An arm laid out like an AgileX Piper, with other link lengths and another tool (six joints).
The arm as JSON. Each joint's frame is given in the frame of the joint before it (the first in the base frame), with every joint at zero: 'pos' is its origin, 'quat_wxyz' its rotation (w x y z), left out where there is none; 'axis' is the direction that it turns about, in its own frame. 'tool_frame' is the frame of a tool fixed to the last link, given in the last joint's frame.
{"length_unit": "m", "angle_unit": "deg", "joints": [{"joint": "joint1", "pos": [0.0, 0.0, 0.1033], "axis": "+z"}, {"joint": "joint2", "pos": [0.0, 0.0, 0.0], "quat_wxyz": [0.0, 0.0, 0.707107, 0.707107], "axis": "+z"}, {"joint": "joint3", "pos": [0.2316, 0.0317, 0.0], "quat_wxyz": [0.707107, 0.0, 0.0, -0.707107], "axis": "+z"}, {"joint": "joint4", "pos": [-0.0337, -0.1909, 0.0], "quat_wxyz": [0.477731, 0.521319, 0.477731, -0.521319], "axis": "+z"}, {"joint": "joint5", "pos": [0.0, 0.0, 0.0], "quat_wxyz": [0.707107, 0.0, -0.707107, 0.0], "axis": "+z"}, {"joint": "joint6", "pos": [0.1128, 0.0, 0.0], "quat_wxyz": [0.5, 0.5, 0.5, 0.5], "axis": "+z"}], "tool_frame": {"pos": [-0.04, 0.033, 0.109], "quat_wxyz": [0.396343, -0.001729, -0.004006, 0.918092]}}
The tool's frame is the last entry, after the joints.
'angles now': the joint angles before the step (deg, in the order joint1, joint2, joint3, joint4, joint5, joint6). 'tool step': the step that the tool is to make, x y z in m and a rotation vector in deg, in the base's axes. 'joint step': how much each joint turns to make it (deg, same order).
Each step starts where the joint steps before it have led.
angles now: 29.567 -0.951 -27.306 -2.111 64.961 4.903
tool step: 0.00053 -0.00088 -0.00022 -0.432 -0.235 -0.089
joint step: 0.001 0.002 0.000 -0.370 -0.001 -0.215
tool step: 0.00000 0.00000 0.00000 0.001 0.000 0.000
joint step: 0.001 -0.001 0.000 0.000 0.000 0.001
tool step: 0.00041 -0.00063 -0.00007 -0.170 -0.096 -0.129
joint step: -0.003 0.000 -0.001 -0.232 0.001 -0.001
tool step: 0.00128 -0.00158 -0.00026 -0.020 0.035 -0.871
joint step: -0.872 0.000 0.042 0.001 -0.002 -0.001
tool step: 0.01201 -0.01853 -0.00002 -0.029 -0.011 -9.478
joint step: -9.492 -0.001 0.000 -0.004 0.001 -0.032
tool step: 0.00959 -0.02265 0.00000 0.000 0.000 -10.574
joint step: -10.578 0.000 0.000 0.004 -0.001 -0.004
